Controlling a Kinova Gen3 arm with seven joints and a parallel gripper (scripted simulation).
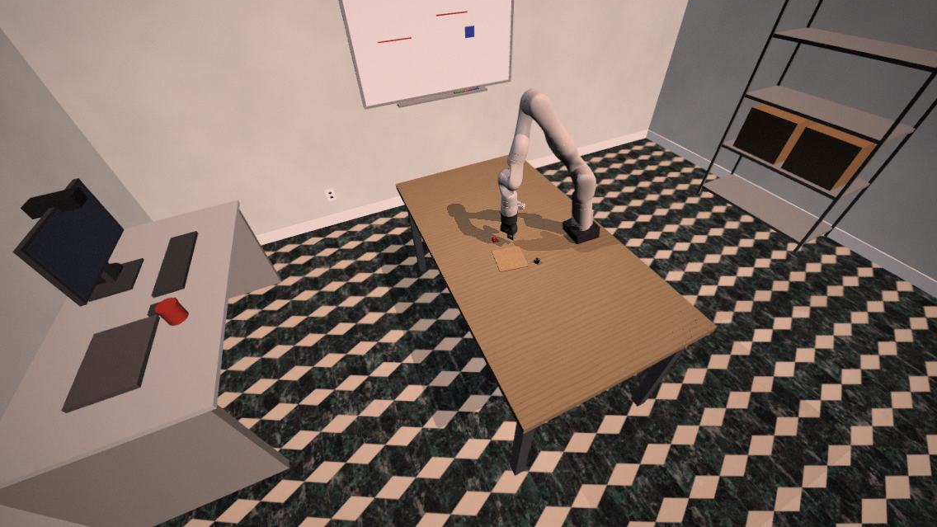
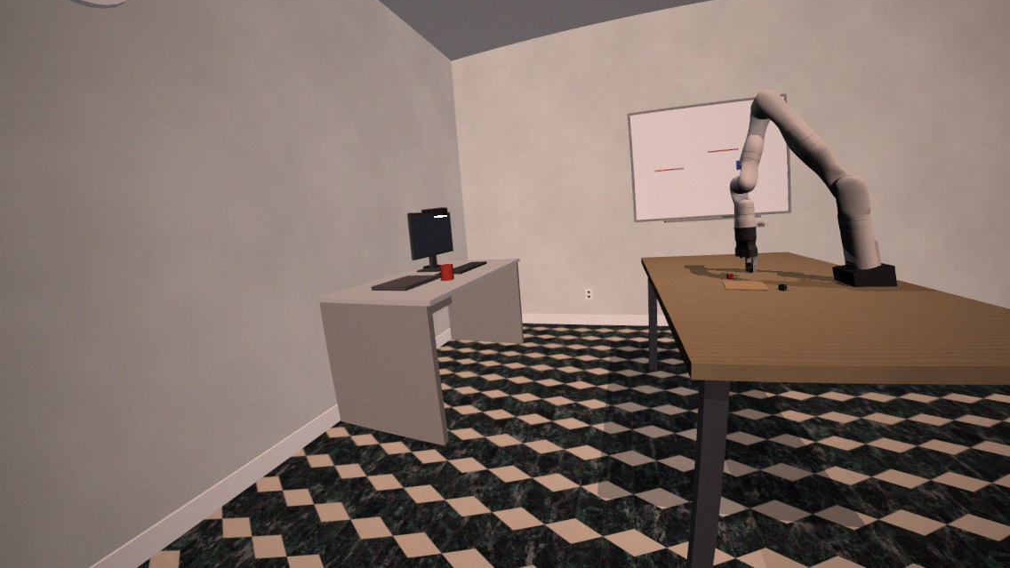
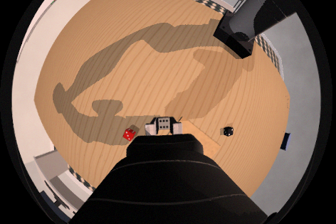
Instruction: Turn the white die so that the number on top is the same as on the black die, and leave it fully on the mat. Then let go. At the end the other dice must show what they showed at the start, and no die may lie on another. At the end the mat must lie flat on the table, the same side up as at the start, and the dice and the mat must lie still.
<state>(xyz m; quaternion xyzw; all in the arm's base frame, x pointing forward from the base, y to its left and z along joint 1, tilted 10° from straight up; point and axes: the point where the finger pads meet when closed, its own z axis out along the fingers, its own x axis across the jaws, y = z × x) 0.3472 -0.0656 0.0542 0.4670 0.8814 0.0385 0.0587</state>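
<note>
The tan mat is 5 cm ahead of my hand, 9 cm to the left of it and 5 cm below it. Also, from my hand: white die 1 cm below; black die 6 cm behind, 16 cm to the left, 5 cm below; red die 7 cm ahead, 5 cm to the right, 5 cm below.
</note>
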